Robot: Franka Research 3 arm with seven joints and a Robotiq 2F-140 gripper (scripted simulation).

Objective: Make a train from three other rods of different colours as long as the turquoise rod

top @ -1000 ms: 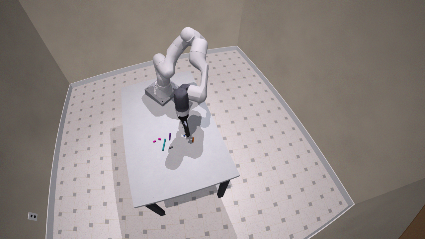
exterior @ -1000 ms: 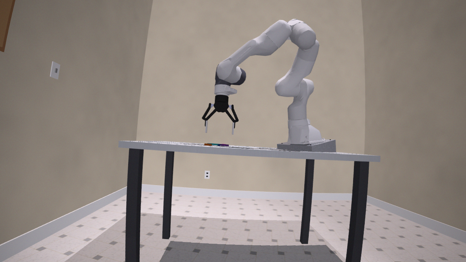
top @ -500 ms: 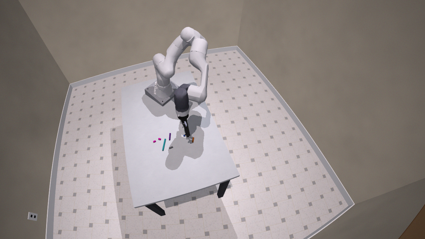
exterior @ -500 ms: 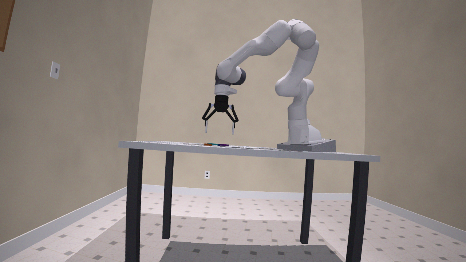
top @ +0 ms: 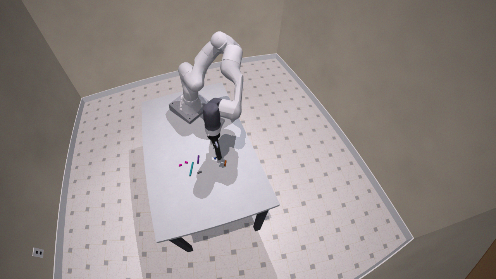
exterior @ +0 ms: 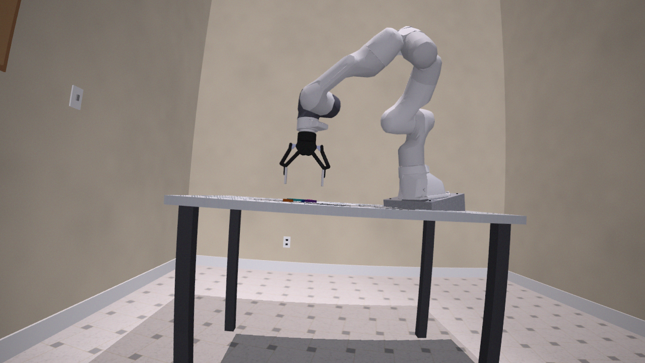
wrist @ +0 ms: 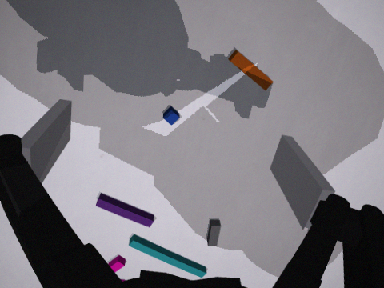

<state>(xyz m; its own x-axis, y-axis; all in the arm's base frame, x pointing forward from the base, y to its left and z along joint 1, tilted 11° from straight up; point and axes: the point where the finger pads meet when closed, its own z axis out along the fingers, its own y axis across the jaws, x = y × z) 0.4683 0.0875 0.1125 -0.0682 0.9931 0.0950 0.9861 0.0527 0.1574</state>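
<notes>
Now: the blue rod 70 mm below my hand and 10 mm to the right of it. The rest, counted from my hand: orange rod (70 mm below, 50 mm ahead, 40 mm to the left); then grey rod (130 mm to the right, 80 mm ahead, 70 mm below); then purple rod (120 mm to the right, 70 mm below, 20 mm behind).
</notes>
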